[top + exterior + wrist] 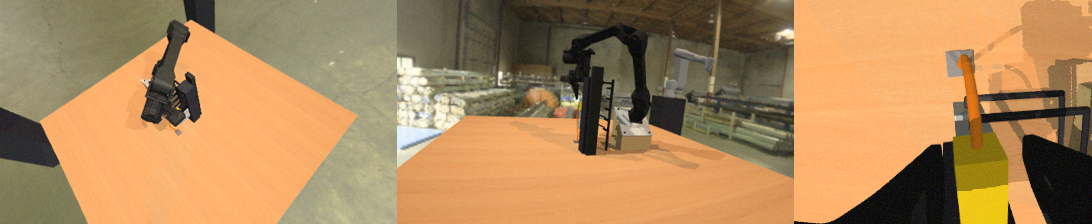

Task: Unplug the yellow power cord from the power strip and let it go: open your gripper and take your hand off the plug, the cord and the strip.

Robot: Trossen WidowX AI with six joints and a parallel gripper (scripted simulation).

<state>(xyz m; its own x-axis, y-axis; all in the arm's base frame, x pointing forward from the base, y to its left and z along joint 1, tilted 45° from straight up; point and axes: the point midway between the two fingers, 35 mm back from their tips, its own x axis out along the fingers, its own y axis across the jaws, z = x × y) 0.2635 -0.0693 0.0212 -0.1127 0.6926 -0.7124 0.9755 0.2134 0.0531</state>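
My gripper tip is now 50 mm to the right of the yellow plug, 10 mm past it and 10 mm above it.
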